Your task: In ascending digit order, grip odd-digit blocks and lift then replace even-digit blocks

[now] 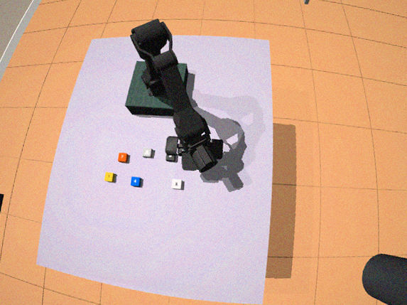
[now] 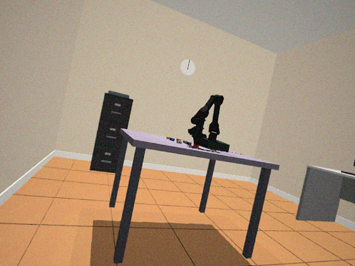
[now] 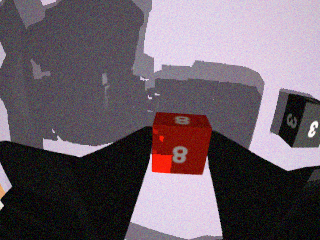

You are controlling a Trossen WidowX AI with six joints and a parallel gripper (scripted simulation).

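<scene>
Now: gripper tip 10 mm past the red block. From my gripper tip the other things lie so: white block 110 mm ahead, 70 mm to the right; dark grey block 10 mm ahead, 90 mm to the right.
</scene>
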